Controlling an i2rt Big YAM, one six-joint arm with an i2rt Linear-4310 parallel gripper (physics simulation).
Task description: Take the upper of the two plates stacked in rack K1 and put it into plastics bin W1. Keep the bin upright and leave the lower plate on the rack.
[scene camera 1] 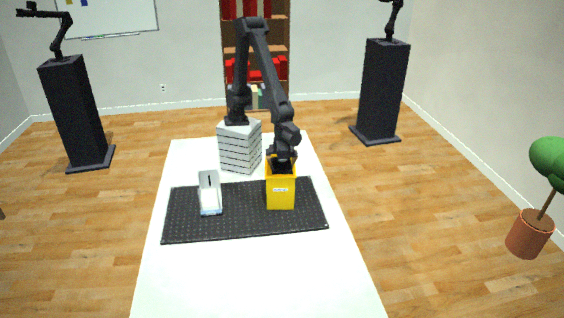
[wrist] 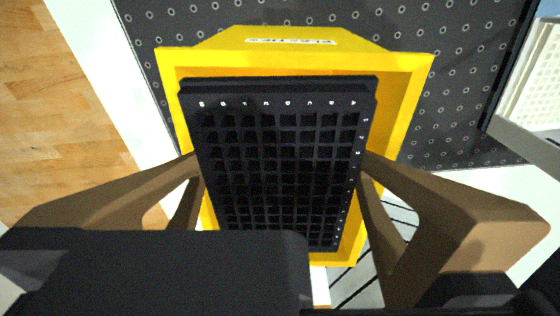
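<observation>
My gripper is shut on the black well plate, with one brown finger on each long side of it. The plate is over the mouth of the yellow plastics bin W1, inside the outline of its rim in the wrist view; how deep it sits is hard to tell. The bin stands upright on the dark perforated board. Rack K1 stands to the left of the bin in the scene view, with a pale plate in it.
The dark perforated board lies on the white table. A grey-white slatted block carries the arm's base behind the rack and bin. Two dark pedestals with other arms stand on the floor beyond the table.
</observation>
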